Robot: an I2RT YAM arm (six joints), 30 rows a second.
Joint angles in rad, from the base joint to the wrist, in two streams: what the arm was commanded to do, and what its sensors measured. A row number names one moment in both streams.
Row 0, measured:
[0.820 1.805 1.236 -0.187 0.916 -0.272]
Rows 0 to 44, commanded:
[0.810 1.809 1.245 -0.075 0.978 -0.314]
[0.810 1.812 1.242 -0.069 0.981 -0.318]
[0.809 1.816 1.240 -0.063 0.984 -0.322]
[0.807 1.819 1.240 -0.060 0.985 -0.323]
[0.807 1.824 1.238 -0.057 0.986 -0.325]
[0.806 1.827 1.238 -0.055 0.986 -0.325]
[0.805 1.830 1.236 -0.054 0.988 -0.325]
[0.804 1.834 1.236 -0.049 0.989 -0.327]
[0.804 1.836 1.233 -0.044 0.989 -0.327]
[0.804 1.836 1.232 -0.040 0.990 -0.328]
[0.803 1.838 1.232 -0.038 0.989 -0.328]
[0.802 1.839 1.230 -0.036 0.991 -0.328]
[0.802 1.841 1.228 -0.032 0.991 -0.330]
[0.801 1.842 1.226 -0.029 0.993 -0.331]
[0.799 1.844 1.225 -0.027 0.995 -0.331]
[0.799 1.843 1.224 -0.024 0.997 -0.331]
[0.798 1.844 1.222 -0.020 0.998 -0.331]
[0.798 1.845 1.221 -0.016 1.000 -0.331]
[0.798 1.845 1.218 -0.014 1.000 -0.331]
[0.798 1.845 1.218 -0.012 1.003 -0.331]
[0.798 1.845 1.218 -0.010 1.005 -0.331]
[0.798 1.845 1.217 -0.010 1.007 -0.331]
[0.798 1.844 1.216 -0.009 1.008 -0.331]
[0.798 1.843 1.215 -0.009 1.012 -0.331]
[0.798 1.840 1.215 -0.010 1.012 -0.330]
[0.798 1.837 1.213 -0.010 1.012 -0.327]
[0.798 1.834 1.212 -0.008 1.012 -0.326]
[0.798 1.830 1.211 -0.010 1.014 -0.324]
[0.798 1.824 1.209 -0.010 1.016 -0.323]
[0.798 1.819 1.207 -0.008 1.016 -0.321]
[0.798 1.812 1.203 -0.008 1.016 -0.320]
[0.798 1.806 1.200 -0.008 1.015 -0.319]
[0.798 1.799 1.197 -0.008 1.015 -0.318]
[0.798 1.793 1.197 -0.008 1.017 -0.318]
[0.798 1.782 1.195 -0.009 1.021 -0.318]
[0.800 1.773 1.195 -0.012 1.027 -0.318]
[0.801 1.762 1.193 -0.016 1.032 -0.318]
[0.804 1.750 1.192 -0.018 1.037 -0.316]
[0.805 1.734 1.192 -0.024 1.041 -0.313]
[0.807 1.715 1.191 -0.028 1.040 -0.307]
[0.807 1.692 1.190 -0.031 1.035 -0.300]
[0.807 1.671 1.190 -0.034 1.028 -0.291]
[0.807 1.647 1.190 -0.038 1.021 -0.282]
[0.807 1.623 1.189 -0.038 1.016 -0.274]
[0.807 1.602 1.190 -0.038 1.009 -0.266]
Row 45, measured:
[0.803 1.762 1.171 -0.095 0.982 -0.314]
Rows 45 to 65, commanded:
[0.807 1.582 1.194 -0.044 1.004 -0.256]
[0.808 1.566 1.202 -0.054 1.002 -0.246]
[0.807 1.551 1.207 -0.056 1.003 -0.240]
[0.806 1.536 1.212 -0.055 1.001 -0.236]
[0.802 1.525 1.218 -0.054 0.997 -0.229]
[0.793 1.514 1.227 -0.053 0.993 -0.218]
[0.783 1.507 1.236 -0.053 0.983 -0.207]
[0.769 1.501 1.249 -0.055 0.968 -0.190]
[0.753 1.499 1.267 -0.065 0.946 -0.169]
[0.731 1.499 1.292 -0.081 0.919 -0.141]
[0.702 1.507 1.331 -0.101 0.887 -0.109]
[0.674 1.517 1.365 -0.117 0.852 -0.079]
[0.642 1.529 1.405 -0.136 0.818 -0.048]
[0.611 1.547 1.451 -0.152 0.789 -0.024]
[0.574 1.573 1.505 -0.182 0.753 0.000]
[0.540 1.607 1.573 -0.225 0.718 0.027]
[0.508 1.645 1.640 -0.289 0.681 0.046]
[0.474 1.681 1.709 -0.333 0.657 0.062]
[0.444 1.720 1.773 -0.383 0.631 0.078]
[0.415 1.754 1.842 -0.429 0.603 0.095]
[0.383 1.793 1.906 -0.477 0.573 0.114]
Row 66, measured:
[0.475 1.706 1.676 -0.329 0.709 -0.009]
